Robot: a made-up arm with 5 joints. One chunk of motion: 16 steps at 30 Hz.
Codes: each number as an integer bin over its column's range. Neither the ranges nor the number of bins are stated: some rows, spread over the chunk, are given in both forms.
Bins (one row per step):
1: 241 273 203 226 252 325
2: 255 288 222 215 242 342
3: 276 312 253 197 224 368
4: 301 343 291 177 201 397
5: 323 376 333 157 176 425
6: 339 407 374 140 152 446
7: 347 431 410 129 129 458
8: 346 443 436 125 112 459
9: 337 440 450 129 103 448
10: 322 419 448 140 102 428
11: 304 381 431 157 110 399
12: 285 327 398 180 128 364
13: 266 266 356 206 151 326
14: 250 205 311 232 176 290
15: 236 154 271 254 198 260
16: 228 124 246 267 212 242
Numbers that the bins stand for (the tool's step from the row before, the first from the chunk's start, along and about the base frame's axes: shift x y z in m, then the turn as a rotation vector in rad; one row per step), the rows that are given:
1: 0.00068 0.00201 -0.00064 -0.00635 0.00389 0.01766
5: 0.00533 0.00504 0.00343 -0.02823 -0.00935 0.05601
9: 0.00613 0.00692 0.00709 -0.03710 -0.02206 0.06484
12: 0.00317 0.00360 0.00546 -0.02094 -0.01771 0.03262
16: -0.00006 -0.00236 0.00070 0.00665 -0.00308 -0.01418
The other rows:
2: 0.00147 0.00245 -0.00005 -0.00984 0.00215 0.02418
3: 0.00266 0.00316 0.00092 -0.01555 -0.00099 0.03415
4: 0.00408 0.00407 0.00211 -0.02189 -0.00499 0.04527
6: 0.00624 0.00595 0.00471 -0.03362 -0.01353 0.06407
7: 0.00669 0.00665 0.00584 -0.03710 -0.01753 0.06867
8: 0.00664 0.00700 0.00665 -0.03837 -0.02049 0.06905
10: 0.00527 0.00630 0.00703 -0.03362 -0.02223 0.05716
11: 0.00425 0.00518 0.00650 -0.02823 -0.02084 0.04604
13: 0.00210 0.00181 0.00415 -0.01269 -0.01370 0.01804
14: 0.00119 0.00002 0.00274 -0.00445 -0.00935 0.00423
15: 0.00039 -0.00148 0.00149 0.00252 -0.00551 -0.00727

